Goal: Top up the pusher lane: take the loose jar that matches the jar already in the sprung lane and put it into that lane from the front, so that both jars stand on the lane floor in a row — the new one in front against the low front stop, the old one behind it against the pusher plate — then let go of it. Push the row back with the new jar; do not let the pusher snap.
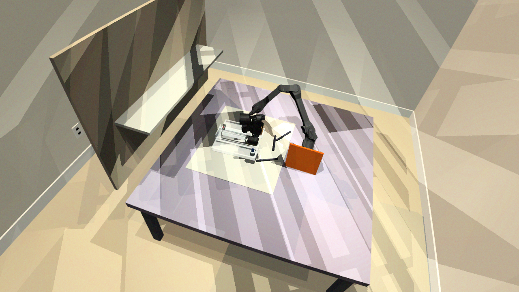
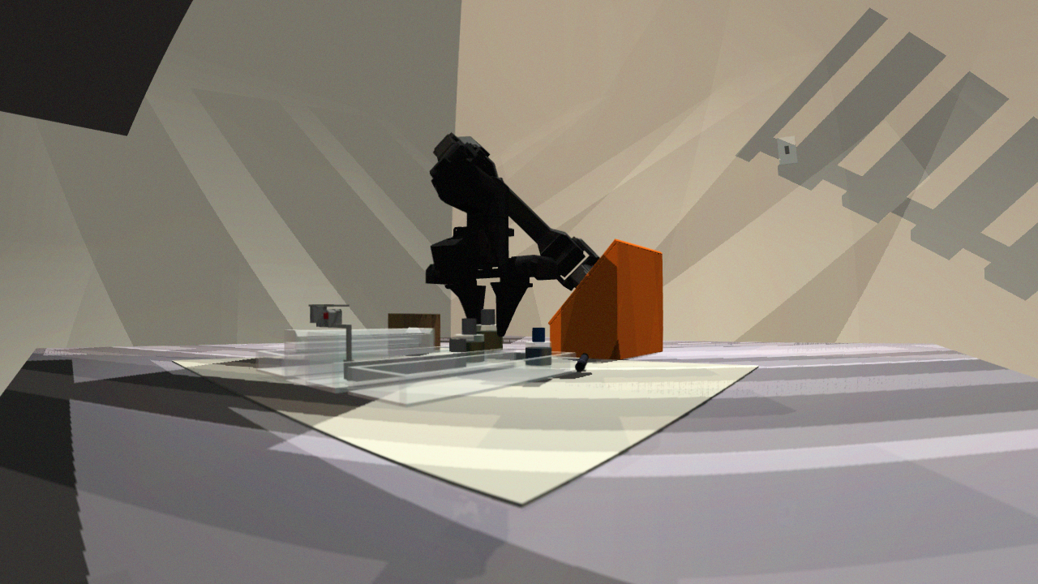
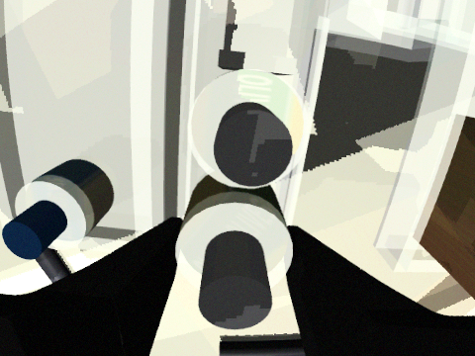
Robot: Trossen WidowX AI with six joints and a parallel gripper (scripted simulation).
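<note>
Now: the blue-lidded jar 8 cm to the left of my gripper tip and 1 cm below it. Round my gripper tip: brown box 1 cm ahead, 13 cm to the right, 1 cm below; then transparent lane 14 cm ahead, 3 cm to the right, 3 cm below; then shelf 50 cm ahead, 7 cm to the right, 32 cm above.
</note>
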